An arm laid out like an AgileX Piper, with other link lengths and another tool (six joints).
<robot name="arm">
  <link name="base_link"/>
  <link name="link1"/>
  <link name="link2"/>
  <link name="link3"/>
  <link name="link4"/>
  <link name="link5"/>
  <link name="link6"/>
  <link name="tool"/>
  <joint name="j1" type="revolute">
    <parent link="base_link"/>
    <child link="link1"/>
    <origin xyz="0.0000 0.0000 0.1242" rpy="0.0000 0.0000 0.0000"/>
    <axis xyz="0 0 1"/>
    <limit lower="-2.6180" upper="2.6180"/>
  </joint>
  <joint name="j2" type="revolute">
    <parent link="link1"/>
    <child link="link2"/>
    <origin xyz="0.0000 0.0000 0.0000" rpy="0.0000 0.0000 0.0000"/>
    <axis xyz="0 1 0"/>
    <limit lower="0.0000" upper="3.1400"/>
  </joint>
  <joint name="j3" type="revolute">
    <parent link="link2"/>
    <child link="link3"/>
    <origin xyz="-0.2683 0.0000 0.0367" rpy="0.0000 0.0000 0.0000"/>
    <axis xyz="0 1 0"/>
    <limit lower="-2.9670" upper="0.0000"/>
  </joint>
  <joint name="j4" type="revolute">
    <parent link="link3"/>
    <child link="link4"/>
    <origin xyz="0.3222 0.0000 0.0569" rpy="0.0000 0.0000 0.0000"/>
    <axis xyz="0.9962 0 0.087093"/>
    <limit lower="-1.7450" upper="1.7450"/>
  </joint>
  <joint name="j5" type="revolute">
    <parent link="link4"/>
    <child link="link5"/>
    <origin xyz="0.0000 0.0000 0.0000" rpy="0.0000 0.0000 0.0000"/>
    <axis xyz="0 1 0"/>
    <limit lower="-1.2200" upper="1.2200"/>
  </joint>
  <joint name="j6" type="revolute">
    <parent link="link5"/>
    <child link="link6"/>
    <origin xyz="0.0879 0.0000 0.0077" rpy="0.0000 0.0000 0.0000"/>
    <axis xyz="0.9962 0 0.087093"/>
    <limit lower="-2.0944" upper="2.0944"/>
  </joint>
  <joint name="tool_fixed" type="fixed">
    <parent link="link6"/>
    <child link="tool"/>
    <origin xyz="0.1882 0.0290 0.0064" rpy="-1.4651 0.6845 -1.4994"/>
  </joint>
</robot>
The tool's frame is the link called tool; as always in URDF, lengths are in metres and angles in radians.
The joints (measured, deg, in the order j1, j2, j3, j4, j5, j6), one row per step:
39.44 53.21 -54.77 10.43 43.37 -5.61
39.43 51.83 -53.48 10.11 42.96 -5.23
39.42 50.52 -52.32 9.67 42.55 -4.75
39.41 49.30 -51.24 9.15 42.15 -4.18
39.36 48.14 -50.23 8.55 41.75 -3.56
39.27 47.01 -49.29 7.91 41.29 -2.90
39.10 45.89 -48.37 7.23 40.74 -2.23
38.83 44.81 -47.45 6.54 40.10 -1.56
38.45 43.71 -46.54 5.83 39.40 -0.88
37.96 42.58 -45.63 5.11 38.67 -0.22
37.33 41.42 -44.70 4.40 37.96 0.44
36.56 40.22 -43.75 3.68 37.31 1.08
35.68 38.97 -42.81 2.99 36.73 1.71
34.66 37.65 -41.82 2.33 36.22 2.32
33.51 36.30 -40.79 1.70 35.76 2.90
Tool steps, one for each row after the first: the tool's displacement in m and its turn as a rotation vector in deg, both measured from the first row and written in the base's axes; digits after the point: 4 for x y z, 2 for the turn. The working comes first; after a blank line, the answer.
Tool pose at each row, in the base's axes (x y z in m, rotation vector in deg; the steps are taken from these numbers as rounded here):
0.2700 0.3043 0.2592 -90.70 87.91 3.06
0.2677 0.3006 0.2581 -90.15 87.84 2.80
0.2660 0.2970 0.2576 -89.53 87.77 2.47
0.2647 0.2935 0.2570 -88.89 87.76 2.10
0.2640 0.2899 0.2566 -88.20 87.78 1.65
0.2639 0.2861 0.2568 -87.40 87.77 1.15
0.2646 0.2822 0.2574 -86.46 87.75 0.56
0.2660 0.2779 0.2580 -85.42 87.75 -0.11
0.2680 0.2732 0.2592 -84.23 87.75 -0.85
0.2705 0.2680 0.2606 -82.94 87.75 -1.67
0.2734 0.2621 0.2619 -81.56 87.84 -2.56
0.2765 0.2553 0.2630 -80.13 88.00 -3.55
0.2797 0.2479 0.2642 -78.63 88.22 -4.56
0.2829 0.2397 0.2651 -77.07 88.54 -5.63
0.2862 0.2308 0.2656 -75.47 88.96 -6.77

-0.0023 -0.0037 -0.0011 0.28 -0.35 -0.34
-0.0040 -0.0073 -0.0016 0.57 -0.76 -0.75
-0.0053 -0.0108 -0.0022 0.83 -1.15 -1.21
-0.0060 -0.0144 -0.0026 1.07 -1.58 -1.74
-0.0061 -0.0182 -0.0024 1.37 -2.08 -2.34
-0.0054 -0.0221 -0.0018 1.73 -2.68 -3.04
-0.0040 -0.0264 -0.0012 2.10 -3.34 -3.84
-0.0020 -0.0311 0.0000 2.54 -4.07 -4.75
0.0005 -0.0363 0.0014 2.99 -4.87 -5.74
0.0034 -0.0422 0.0027 3.43 -5.66 -6.86
0.0065 -0.0490 0.0038 3.82 -6.46 -8.09
0.0097 -0.0564 0.0050 4.22 -7.25 -9.40
0.0129 -0.0646 0.0059 4.58 -8.00 -10.82
0.0162 -0.0735 0.0064 4.88 -8.72 -12.35

